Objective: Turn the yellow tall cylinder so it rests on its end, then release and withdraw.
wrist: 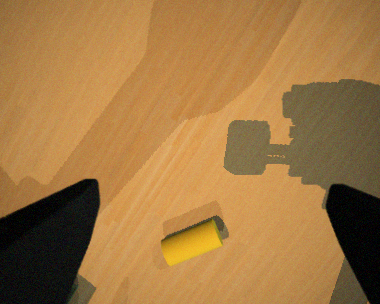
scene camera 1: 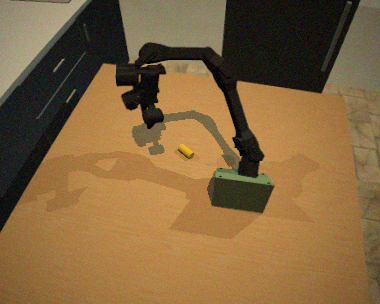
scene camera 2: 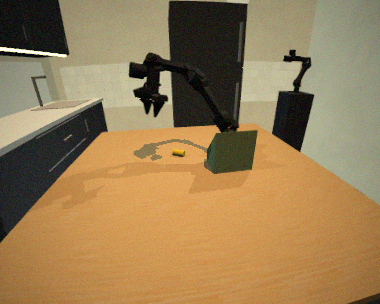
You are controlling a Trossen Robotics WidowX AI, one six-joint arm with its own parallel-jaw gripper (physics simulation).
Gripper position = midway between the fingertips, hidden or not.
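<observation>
My gripper (scene camera 1: 146,120), also wrist view (wrist: 214,193). Yellow tall cylinder (wrist: 204,237), visible.
</observation>
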